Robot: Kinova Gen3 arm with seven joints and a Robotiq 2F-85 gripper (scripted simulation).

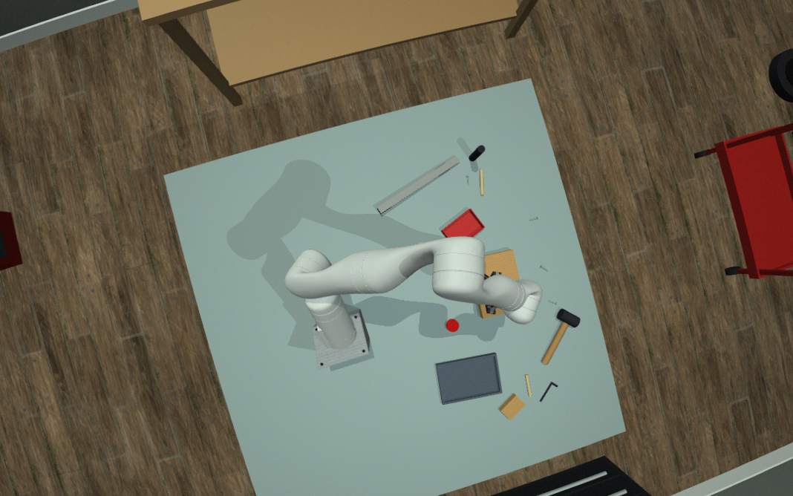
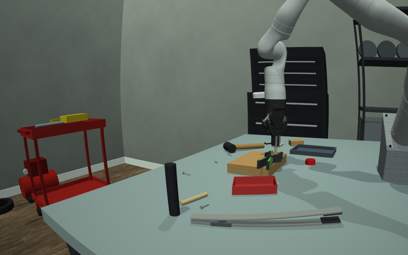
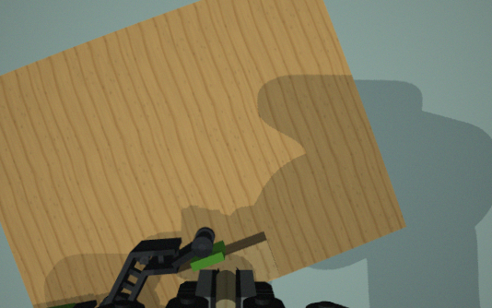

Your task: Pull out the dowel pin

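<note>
My gripper is now 2 cm above the dowel pin. Round my hand: red puck: 12 cm behind, 9 cm to the right, 9 cm below; then small wooden block: 6 cm below; then wooden bench board: 7 cm below, 6 cm ahead.
</note>
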